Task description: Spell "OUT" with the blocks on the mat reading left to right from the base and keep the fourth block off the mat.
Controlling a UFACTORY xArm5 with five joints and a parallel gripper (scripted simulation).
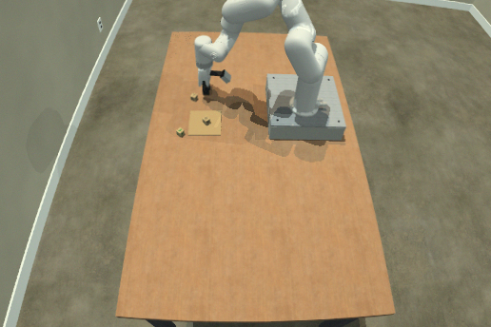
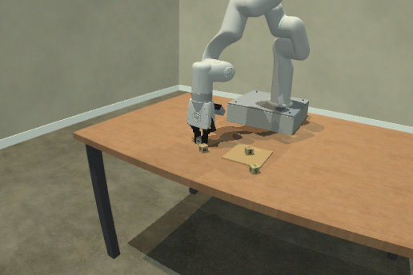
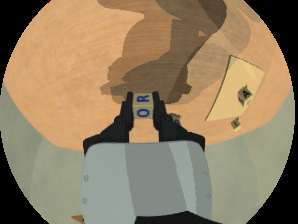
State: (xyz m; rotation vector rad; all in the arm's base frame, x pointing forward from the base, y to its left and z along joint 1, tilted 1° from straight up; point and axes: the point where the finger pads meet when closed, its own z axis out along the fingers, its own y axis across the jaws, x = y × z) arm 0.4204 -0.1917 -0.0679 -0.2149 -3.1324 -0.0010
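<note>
Right now the U block is 19 cm to the left of my hand. From my hand the other things lie so: tan mat (19 cm to the left, 2 cm below).
</note>
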